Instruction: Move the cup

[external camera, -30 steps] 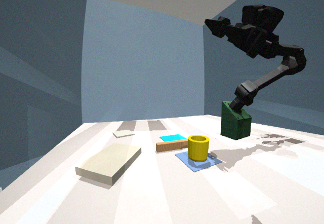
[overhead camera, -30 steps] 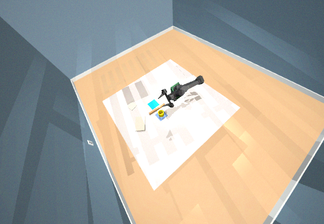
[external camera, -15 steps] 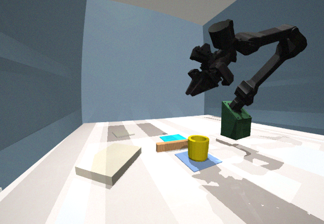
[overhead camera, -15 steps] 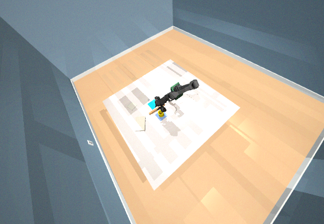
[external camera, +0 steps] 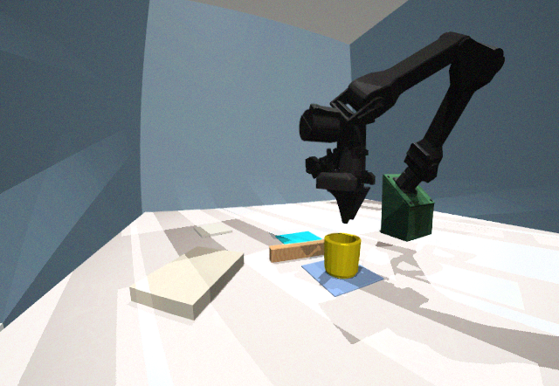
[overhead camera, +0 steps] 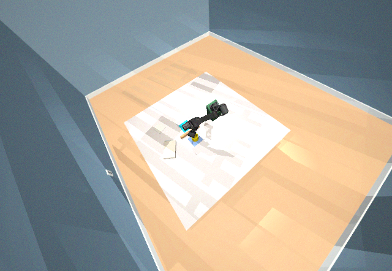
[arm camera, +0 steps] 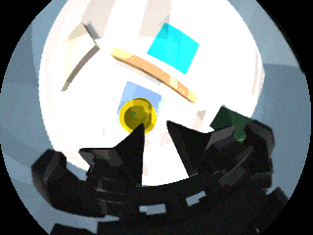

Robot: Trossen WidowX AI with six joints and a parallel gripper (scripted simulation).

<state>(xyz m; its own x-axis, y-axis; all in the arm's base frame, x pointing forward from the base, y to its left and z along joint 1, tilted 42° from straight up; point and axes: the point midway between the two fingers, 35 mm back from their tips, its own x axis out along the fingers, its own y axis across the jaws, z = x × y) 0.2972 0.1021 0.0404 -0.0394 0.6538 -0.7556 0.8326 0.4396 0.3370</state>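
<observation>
Now: gripper tip 2 cm short of the yellow cup, 2 cm to the right of it and 6 cm above it. The rest, counted from my gripper tip: wooden bar: 2 cm ahead, 8 cm to the right, 9 cm below; then cyan pad: 2 cm ahead, 18 cm to the right, 11 cm below; then blue pad: 3 cm ahead, 2 cm to the left, 11 cm below.
</observation>
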